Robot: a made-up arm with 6 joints.
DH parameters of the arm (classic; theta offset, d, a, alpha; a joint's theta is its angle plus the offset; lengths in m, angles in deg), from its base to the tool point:
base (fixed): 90 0.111 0 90
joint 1: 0 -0.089 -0.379 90
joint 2: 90 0.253 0.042 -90
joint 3: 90 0 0.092 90
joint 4: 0 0.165 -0.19 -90
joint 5: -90 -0.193 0.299 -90
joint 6: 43.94 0 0.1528 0
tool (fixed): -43.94 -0.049 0 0
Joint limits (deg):
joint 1: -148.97..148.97
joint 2: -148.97..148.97
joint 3: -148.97..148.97
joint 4: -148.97..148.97
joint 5: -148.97..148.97
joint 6: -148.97..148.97
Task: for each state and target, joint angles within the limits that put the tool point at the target. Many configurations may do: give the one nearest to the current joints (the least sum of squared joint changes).
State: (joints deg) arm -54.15 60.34 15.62 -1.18 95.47 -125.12
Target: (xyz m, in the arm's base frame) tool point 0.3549 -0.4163 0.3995
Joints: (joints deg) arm -47.23 24.35 -6.58 -10.46 60.51 -105.31
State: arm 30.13 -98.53 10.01 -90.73 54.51 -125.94
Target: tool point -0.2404 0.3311 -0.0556
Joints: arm 47.67 -106.88 -17.52 -90.10 40.47 -110.72
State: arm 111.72 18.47 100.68 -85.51 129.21 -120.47
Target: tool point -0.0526 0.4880 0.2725
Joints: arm 148.97 16.40 96.11 -84.81 148.97 -102.58
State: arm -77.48 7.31 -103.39 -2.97 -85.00 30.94
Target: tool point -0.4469 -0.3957 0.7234
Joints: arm -70.23 -28.29 -108.28 -44.78 -96.57 32.42
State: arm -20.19 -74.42 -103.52 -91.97 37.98 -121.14
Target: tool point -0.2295 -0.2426 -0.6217
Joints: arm 14.49 -65.22 -113.58 -85.53 56.82 -99.26
